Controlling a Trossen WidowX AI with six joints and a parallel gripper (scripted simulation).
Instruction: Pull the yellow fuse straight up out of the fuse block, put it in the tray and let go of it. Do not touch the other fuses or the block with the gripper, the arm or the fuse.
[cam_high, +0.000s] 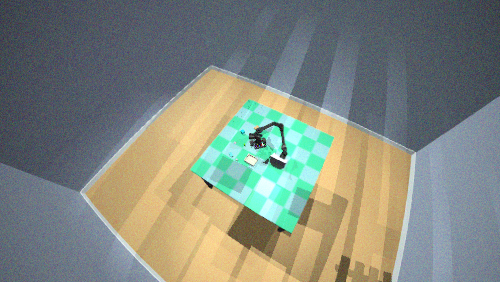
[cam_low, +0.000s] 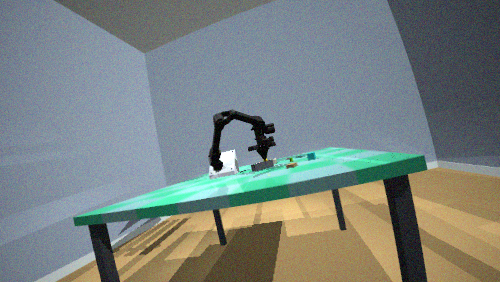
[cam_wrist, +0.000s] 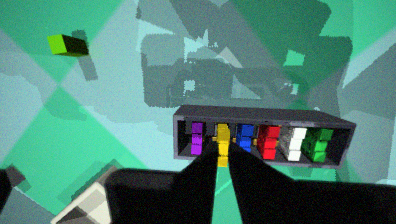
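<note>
The purple fuse is 20 mm to the left of my gripper tip, 20 mm below it and 10 mm ahead of it. Also, from my gripper tip: yellow fuse 10 mm below; tray 190 mm to the left, 50 mm below, 20 mm behind; blue fuse 20 mm to the right, 20 mm below, 10 mm behind.
</note>
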